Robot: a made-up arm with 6 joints. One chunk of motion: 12 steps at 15 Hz.
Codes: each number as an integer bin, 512 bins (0 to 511) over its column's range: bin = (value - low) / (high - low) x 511, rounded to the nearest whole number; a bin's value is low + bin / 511 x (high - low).
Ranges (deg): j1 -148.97..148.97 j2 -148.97..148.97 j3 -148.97..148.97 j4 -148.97..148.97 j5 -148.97..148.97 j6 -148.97..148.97
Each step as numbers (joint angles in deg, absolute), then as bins.
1 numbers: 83.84 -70.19 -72.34 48.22 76.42 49.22
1 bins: 399 135 131 338 387 340
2 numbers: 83.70 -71.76 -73.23 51.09 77.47 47.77
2 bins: 399 132 130 343 388 337
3 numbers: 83.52 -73.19 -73.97 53.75 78.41 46.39
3 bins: 399 130 129 348 390 335
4 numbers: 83.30 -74.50 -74.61 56.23 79.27 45.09
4 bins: 398 128 128 352 391 333
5 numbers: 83.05 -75.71 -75.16 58.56 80.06 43.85
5 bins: 398 126 127 356 393 331
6 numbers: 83.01 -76.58 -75.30 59.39 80.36 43.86
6 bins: 398 124 126 357 393 331
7 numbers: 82.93 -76.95 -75.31 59.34 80.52 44.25
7 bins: 398 124 126 357 394 331
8 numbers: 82.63 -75.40 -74.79 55.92 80.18 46.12
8 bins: 397 126 127 351 393 335
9 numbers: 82.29 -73.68 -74.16 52.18 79.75 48.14
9 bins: 397 129 128 345 392 338
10 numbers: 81.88 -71.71 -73.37 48.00 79.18 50.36
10 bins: 396 133 130 338 391 342
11 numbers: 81.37 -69.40 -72.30 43.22 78.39 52.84
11 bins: 395 136 131 330 390 346
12 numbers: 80.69 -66.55 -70.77 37.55 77.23 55.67
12 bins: 394 141 134 320 388 351
